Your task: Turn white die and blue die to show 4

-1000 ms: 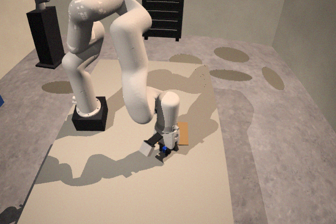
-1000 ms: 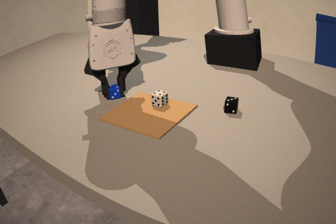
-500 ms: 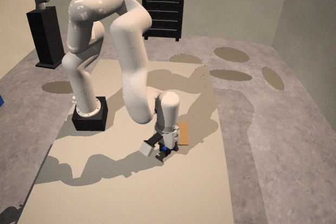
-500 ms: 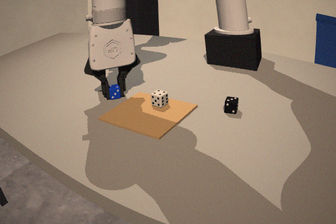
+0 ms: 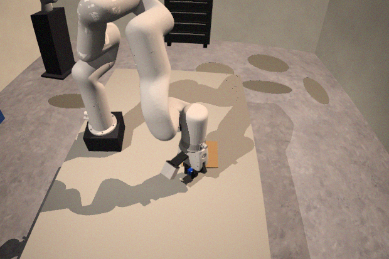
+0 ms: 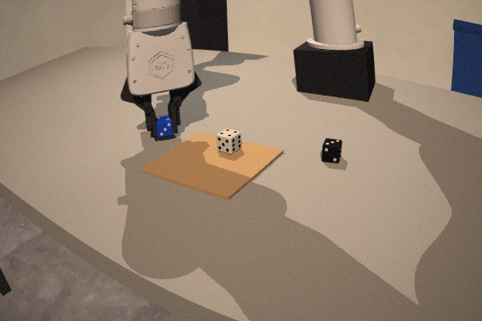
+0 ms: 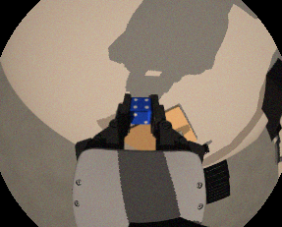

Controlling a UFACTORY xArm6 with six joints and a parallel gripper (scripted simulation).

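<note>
My hand is 24 cm to the right of the black die, 9 cm past it and 2 cm above it. Round my hand: white die (11 cm to the left, 3 cm behind, 1 cm below); blue die (1 cm below); orange mat (12 cm to the left, 3 cm below, 1 cm ahead).
</note>
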